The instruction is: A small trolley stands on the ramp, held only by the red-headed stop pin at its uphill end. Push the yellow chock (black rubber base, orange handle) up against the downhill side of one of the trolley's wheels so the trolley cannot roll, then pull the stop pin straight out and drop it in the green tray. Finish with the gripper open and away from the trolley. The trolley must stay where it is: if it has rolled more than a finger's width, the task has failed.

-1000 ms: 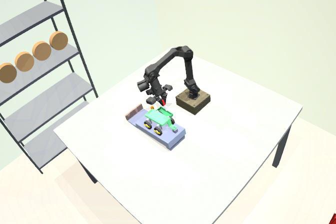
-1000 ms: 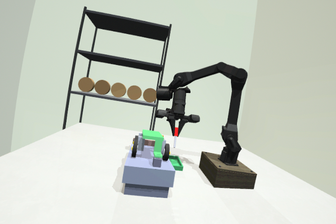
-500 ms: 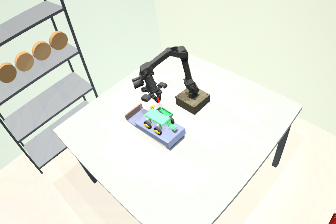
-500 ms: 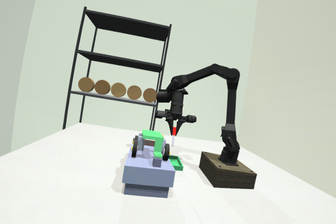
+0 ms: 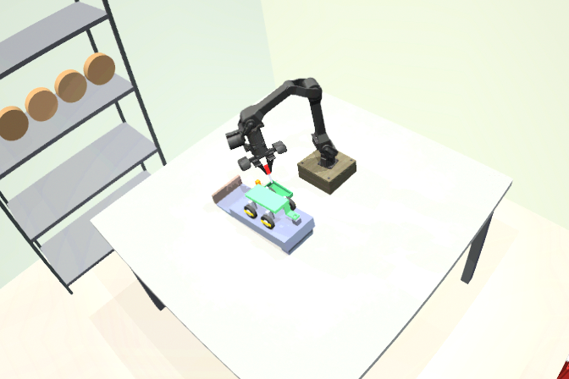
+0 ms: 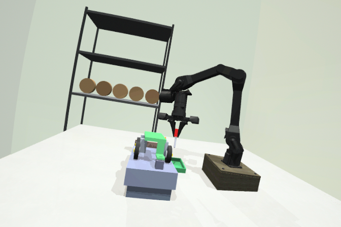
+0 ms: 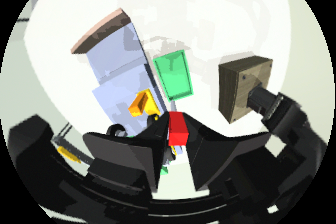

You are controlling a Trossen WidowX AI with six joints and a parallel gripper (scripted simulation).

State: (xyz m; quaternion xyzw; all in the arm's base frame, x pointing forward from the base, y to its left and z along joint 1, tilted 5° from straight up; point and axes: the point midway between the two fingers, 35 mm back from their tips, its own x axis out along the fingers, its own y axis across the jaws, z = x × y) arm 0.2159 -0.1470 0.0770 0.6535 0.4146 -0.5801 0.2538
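Now: gripper tip right at the red-headed stop pin. Also, from my gripper tip: trolley: 12 cm ahead, 8 cm to the left, 2 cm below; green tray: 2 cm behind, 14 cm below; yellow chock: 5 cm ahead, 5 cm below.
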